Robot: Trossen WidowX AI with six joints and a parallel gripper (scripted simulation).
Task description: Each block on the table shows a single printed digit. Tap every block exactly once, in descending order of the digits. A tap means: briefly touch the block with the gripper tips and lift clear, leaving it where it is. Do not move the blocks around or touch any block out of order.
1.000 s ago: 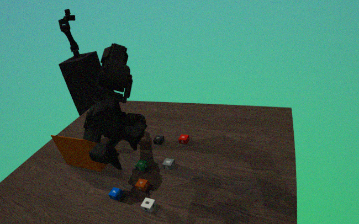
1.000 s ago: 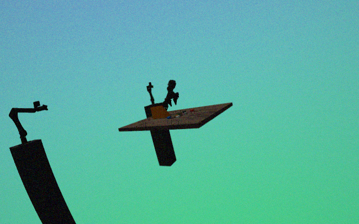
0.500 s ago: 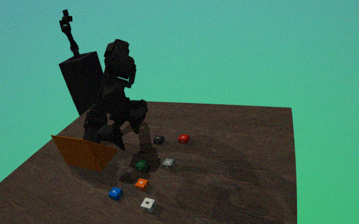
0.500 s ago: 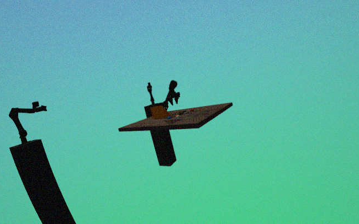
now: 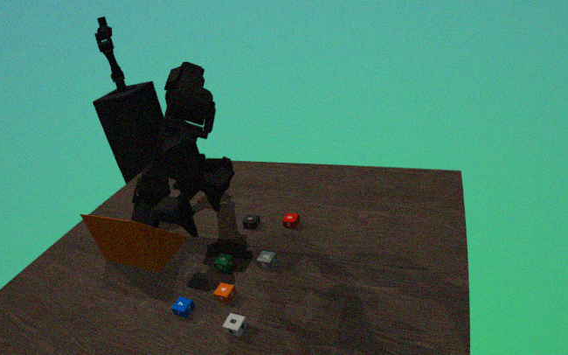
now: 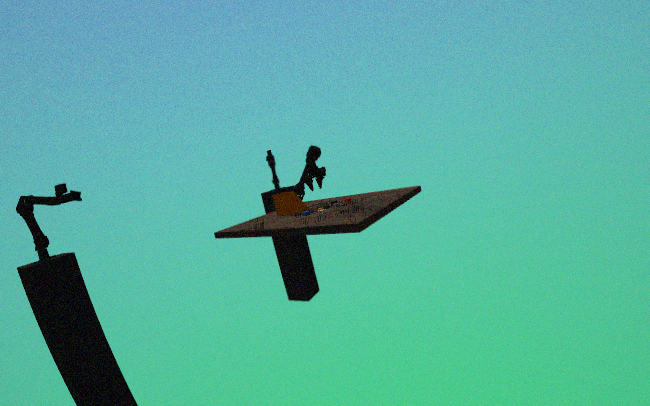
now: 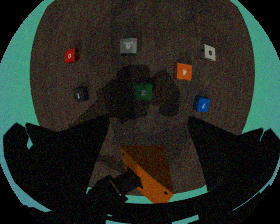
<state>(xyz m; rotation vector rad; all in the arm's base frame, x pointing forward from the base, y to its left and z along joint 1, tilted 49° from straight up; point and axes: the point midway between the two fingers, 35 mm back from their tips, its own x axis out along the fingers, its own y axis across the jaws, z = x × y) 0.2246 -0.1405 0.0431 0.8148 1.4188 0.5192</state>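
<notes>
My gripper tip is now 150 mm to the left of the white block, 120 mm above it and 80 mm short of it. Also, from my gripper tip: green block (120 mm below, 10 mm to the left); then grey block (120 mm below, 100 mm ahead, 20 mm to the left); then orange block (120 mm below, 80 mm to the right, 40 mm ahead).
</notes>
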